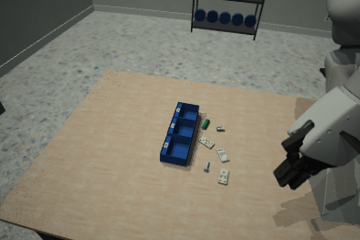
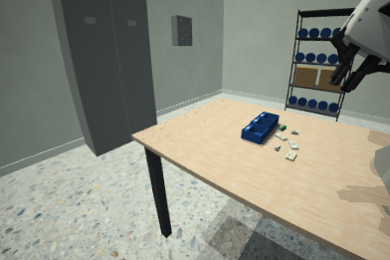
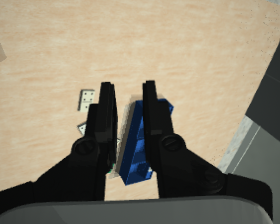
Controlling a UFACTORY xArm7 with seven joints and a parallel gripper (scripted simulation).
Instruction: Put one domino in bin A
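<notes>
Now: the blue bin 180 mm ahead of my hand, 340 mm to the right of it and 280 mm below it. The rest, counted from my hand: grey bolt 100 mm ahead, 210 mm to the right, 300 mm below; then green battery 90 mm ahead, 400 mm to the right, 290 mm below; then white domino 50 mm ahead, 180 mm to the right, 300 mm below.
</notes>
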